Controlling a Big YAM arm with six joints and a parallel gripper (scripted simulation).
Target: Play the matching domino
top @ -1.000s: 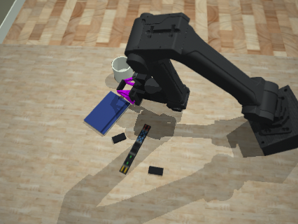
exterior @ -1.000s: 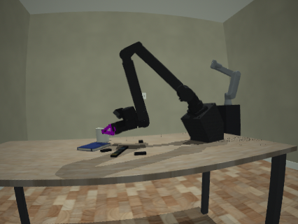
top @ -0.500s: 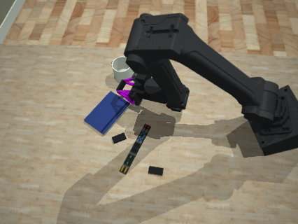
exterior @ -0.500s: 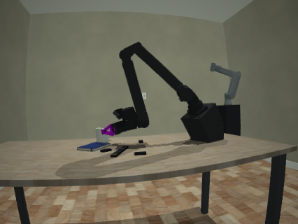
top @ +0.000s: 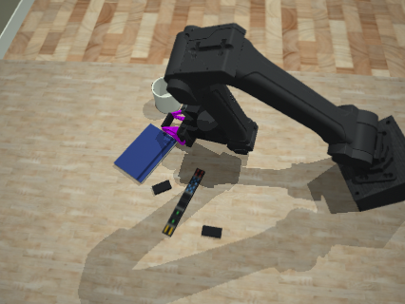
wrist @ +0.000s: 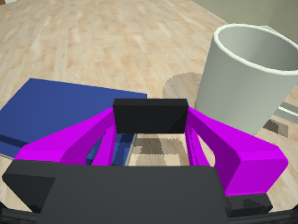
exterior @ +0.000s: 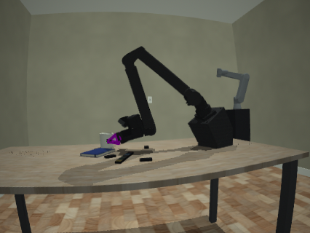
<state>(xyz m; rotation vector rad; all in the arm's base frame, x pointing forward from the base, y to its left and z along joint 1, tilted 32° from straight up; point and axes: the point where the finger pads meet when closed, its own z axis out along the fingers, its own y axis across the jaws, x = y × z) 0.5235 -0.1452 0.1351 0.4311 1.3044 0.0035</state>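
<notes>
The blue book is 60 mm ahead of my hand, 90 mm to the left of it and 50 mm below it. Round my hand: white mug (30 mm ahead, 110 mm to the right, 20 mm below); black domino (right at my hand).
</notes>
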